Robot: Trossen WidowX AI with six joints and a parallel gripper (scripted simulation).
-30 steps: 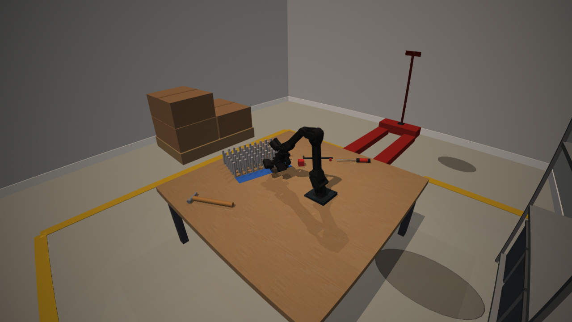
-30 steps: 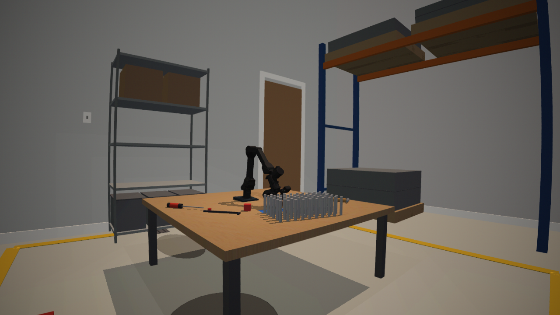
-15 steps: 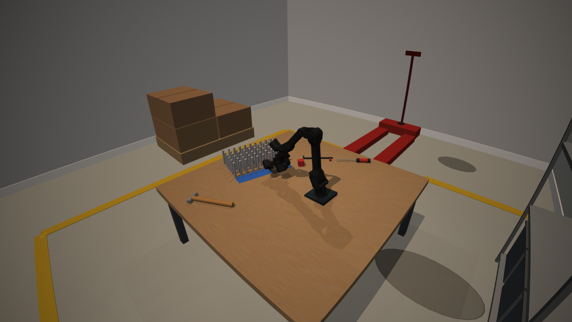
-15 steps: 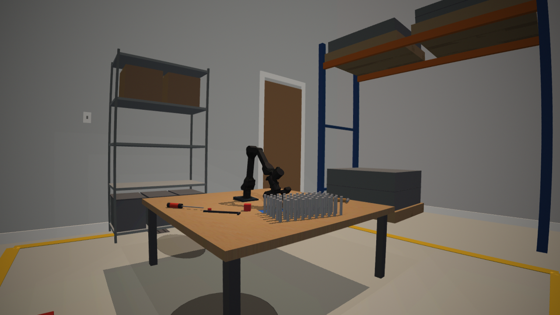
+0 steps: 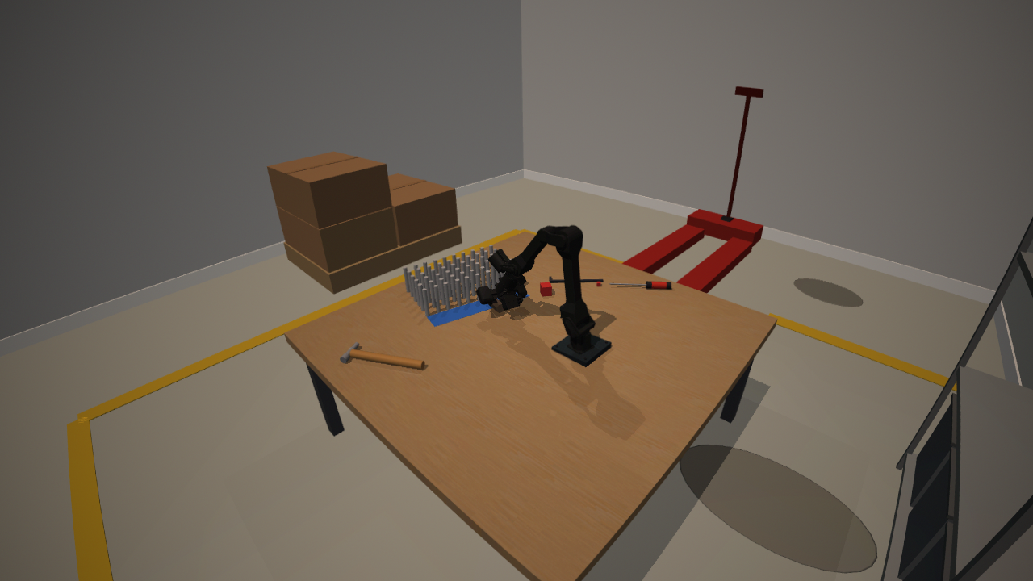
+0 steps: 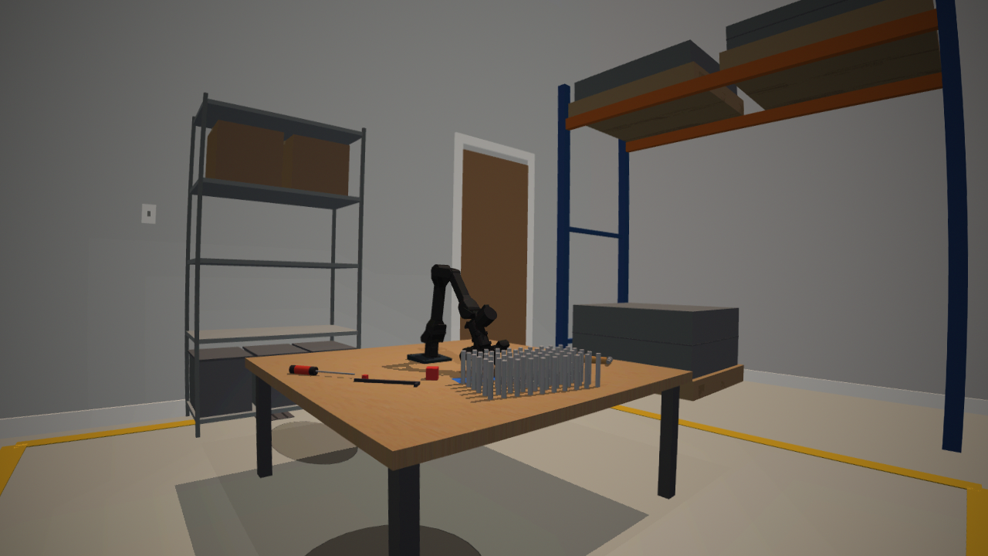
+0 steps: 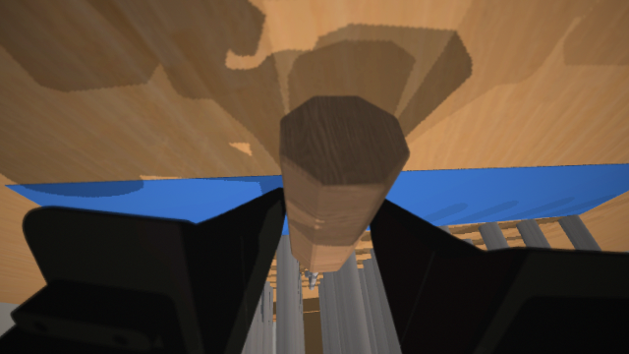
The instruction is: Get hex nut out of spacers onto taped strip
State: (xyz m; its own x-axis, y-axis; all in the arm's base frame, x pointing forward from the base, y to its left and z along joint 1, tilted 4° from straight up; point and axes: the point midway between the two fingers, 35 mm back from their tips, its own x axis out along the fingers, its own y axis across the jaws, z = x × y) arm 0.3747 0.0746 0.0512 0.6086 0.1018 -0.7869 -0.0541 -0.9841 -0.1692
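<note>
My gripper tip is now 4 cm short of the blue taped strip, 4 cm to the right of it and 2 cm above it. From my gripper tip the other things lie so: red cube 3 cm behind, 22 cm to the right; then hook tool 10 cm ahead, 1 cm to the right; then hex nut 21 cm ahead, 1 cm to the right, 1 cm below.
</note>
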